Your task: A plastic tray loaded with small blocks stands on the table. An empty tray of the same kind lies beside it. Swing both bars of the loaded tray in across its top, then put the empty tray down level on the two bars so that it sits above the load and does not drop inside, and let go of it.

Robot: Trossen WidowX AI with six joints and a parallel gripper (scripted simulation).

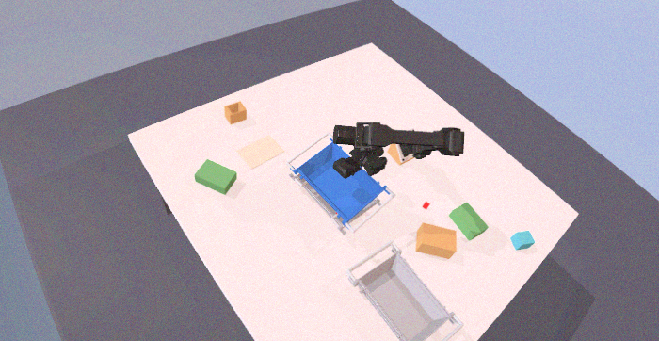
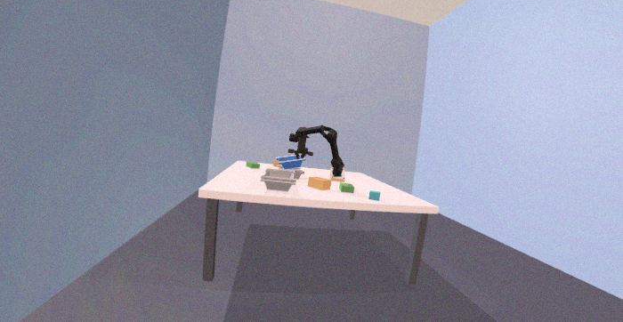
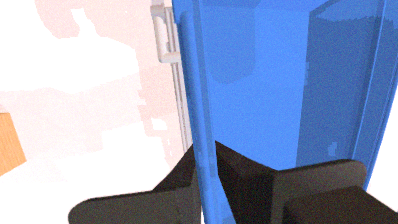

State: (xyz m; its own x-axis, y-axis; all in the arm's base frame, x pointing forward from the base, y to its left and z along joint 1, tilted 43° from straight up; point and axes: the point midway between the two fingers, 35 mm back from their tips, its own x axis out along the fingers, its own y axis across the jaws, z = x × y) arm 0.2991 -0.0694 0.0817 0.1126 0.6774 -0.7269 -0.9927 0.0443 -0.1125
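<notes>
The blue tray is 70 mm ahead of my gripper tip and 20 mm above it. Also, from my gripper tip: cyan cube (400 mm behind, 540 mm to the left, 80 mm below); flat sheet (160 mm ahead, 320 mm to the right, 100 mm below); orange box (110 mm behind, 340 mm to the left, 80 mm below).
</notes>
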